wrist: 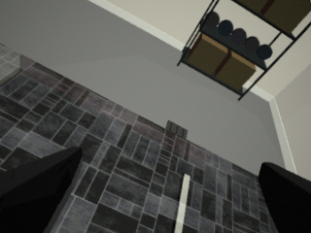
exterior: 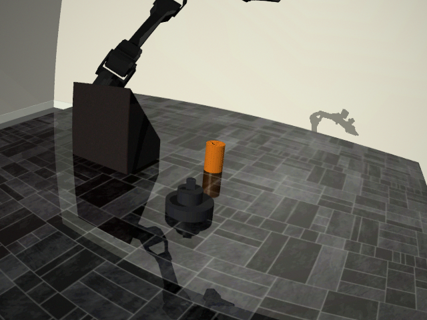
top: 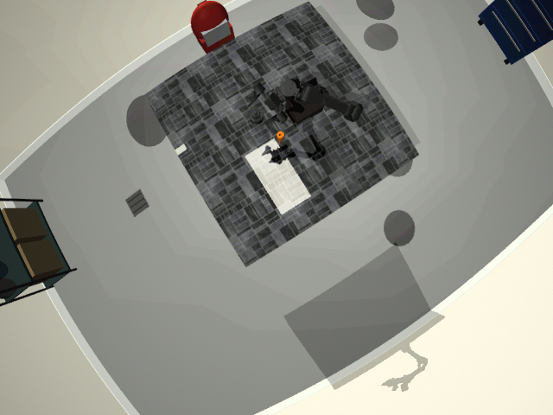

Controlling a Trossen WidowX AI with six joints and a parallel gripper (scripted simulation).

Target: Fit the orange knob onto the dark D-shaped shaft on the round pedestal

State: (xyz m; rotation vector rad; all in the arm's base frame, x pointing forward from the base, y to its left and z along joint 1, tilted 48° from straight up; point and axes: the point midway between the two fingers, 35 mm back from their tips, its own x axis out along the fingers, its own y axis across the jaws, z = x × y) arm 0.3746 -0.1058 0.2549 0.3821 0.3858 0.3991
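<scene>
The orange knob lies 120 mm behind my gripper tip, 20 mm to the left of it and 390 mm below it. Also, from my gripper tip: round pedestal (50 mm behind, 170 mm to the right, 390 mm below).
</scene>
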